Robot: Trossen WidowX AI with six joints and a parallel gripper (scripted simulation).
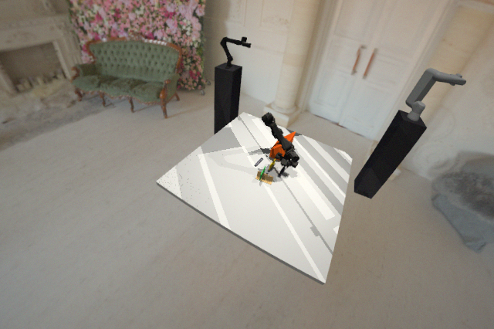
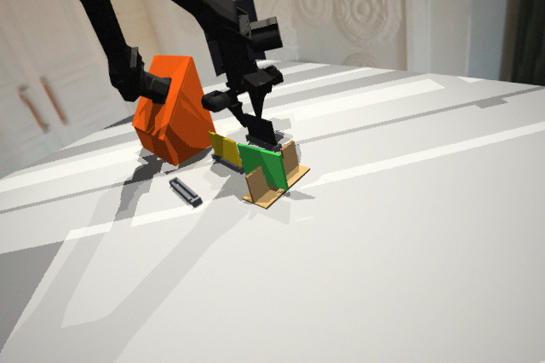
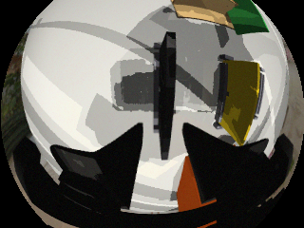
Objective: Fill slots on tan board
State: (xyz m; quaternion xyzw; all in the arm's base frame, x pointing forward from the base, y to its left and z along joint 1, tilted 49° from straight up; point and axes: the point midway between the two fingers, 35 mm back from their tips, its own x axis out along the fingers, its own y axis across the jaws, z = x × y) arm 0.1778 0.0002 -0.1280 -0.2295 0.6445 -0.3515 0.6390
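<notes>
Now: the black board 3 cm ahead of my gripper tip and 2 cm below it. The rest, counted from my gripper tip: tan board 16 cm ahead, 11 cm to the right, 2 cm below; yellow board 10 cm to the right, 2 cm below, 2 cm ahead; green board 16 cm ahead, 13 cm to the right.
</notes>
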